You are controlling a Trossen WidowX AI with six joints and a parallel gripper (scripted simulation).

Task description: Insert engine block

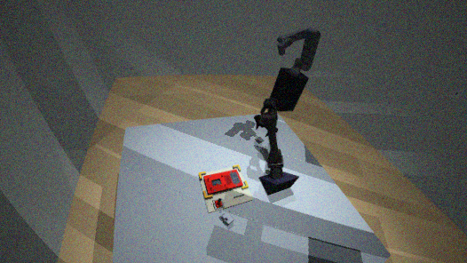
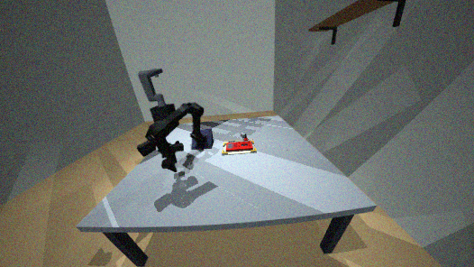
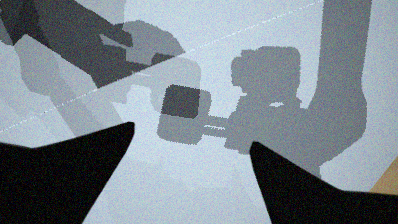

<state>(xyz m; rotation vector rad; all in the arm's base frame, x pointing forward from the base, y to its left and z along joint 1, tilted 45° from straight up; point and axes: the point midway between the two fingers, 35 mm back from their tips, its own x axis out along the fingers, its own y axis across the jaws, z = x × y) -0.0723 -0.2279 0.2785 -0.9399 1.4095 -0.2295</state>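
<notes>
Right now the engine block is 41 cm ahead of my gripper tip, 49 cm to the left of it and 5 cm below it.
</notes>
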